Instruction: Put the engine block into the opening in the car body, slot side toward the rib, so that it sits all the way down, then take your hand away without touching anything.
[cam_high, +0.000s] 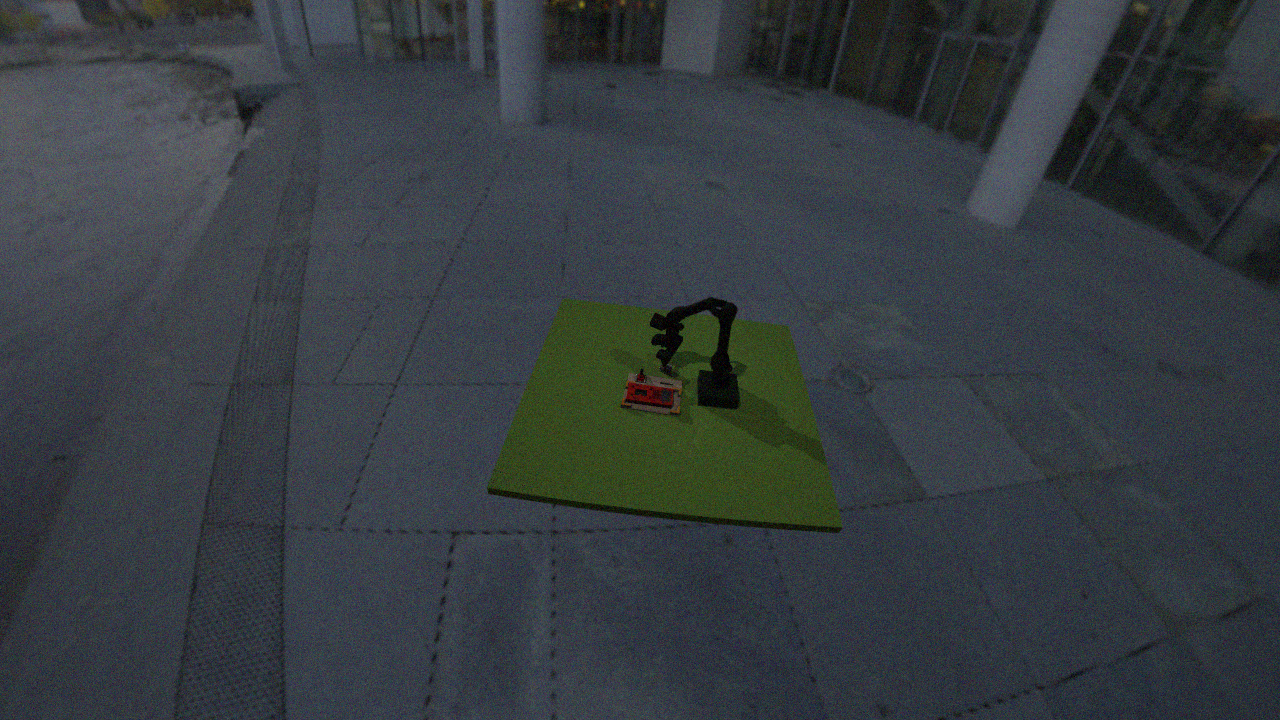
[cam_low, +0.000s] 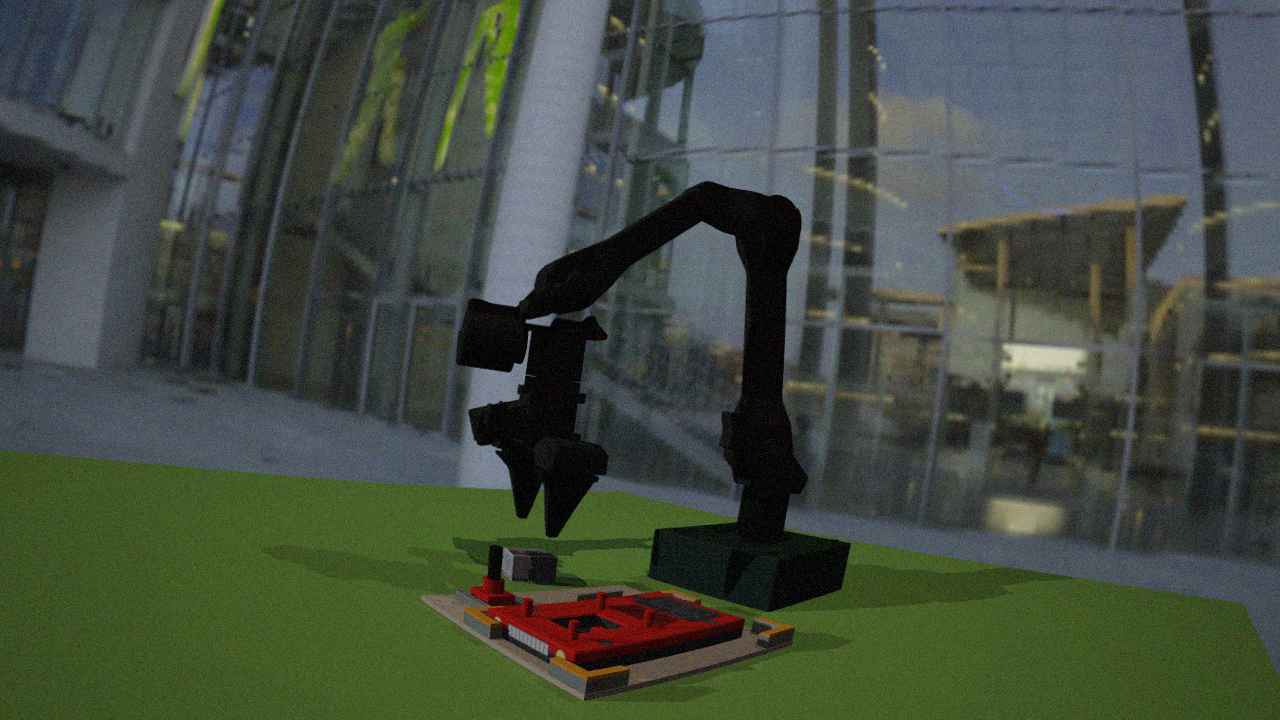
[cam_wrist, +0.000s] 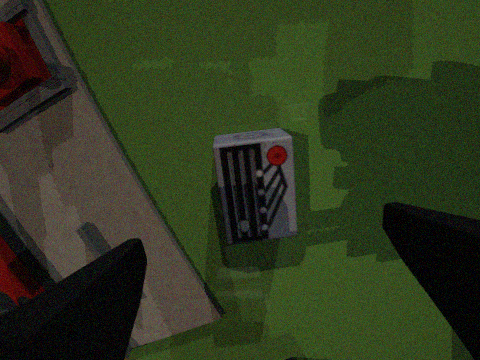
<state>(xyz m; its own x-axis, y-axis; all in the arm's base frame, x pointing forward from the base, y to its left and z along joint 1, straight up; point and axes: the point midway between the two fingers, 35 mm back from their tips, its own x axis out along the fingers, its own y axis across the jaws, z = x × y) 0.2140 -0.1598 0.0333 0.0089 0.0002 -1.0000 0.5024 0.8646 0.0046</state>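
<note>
My gripper tip is 50 mm above the engine block. From my gripper tip the other things lie so: grey baseplate 90 mm ahead, 170 mm to the left, 50 mm below.
</note>
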